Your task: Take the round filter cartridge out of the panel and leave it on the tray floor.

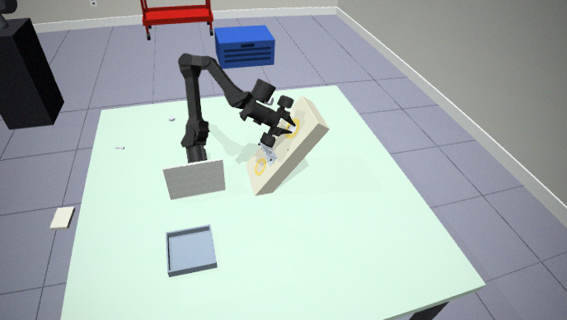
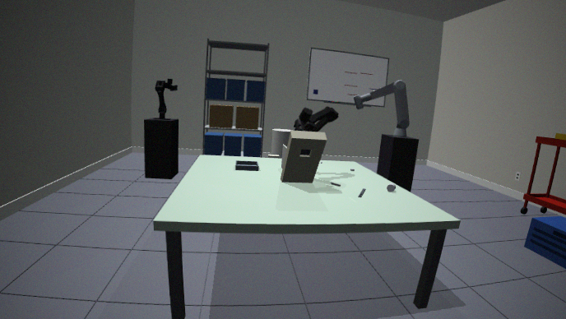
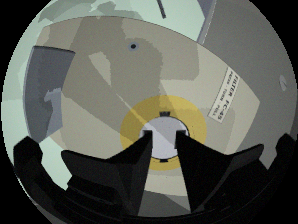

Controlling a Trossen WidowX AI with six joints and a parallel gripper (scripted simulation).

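My gripper tip is now 10 mm short of the filter cartridge and 10 mm above it. The rest, counted from my gripper tip: service panel: 80 mm below, 40 mm behind; then tray: 410 mm behind, 300 mm to the right, 220 mm below.
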